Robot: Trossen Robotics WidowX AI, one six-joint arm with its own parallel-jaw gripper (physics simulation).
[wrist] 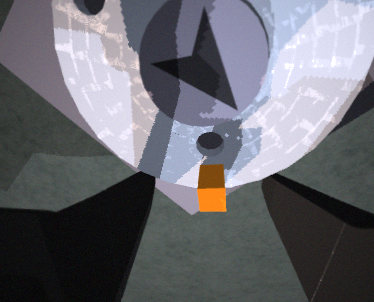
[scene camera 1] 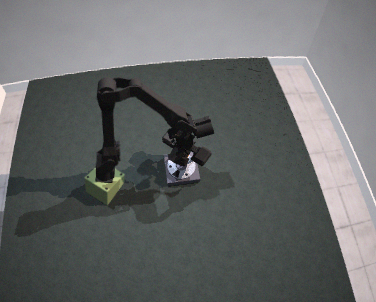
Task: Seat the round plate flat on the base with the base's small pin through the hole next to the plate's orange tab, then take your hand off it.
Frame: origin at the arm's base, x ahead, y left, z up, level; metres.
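Seen in the pictures: gripper, fingertip midpoint: (wrist: 209,177) (scene camera 1: 188,155); arm's base, link origin: (scene camera 1: 104,175).
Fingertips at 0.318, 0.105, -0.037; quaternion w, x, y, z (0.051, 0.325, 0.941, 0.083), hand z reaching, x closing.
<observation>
Offsets run from my fingertips to a thing's top centre, as dx, dy, dz. "spot": to the spot under its first point. Level surfaces: height alone.
The pale round plate @[-0.031, -0.051, +0.031] (scene camera 1: 176,171) (wrist: 320,100) lies over the square grey-violet base @[spot: +0.009, -0.108, -0.003] (scene camera 1: 192,180) (wrist: 25,47) and looks about flat. The base shows through its large centre opening, with a dark arrow shape there. The orange tab @[-0.008, -0.011, +0.031] (wrist: 212,199) is at the plate's near edge in the wrist view. The hole @[spot: -0.013, -0.018, +0.001] (wrist: 210,141) next to it looks dark inside; whether the small pin is in it cannot be told. My gripper (scene camera 1: 181,160) (wrist: 209,177) is open, one finger on each side of the tab, with gaps to it. In the scene view the arm hides the tab.
A yellow-green block (scene camera 1: 97,189) stands under the arm's foot, left of the base. The dark green floor mat @[dz -0.023] (scene camera 1: 225,240) surrounds both. Pale tiles (scene camera 1: 312,120) and low walls lie beyond the mat. Arm shadows fall across the mat and plate.
</observation>
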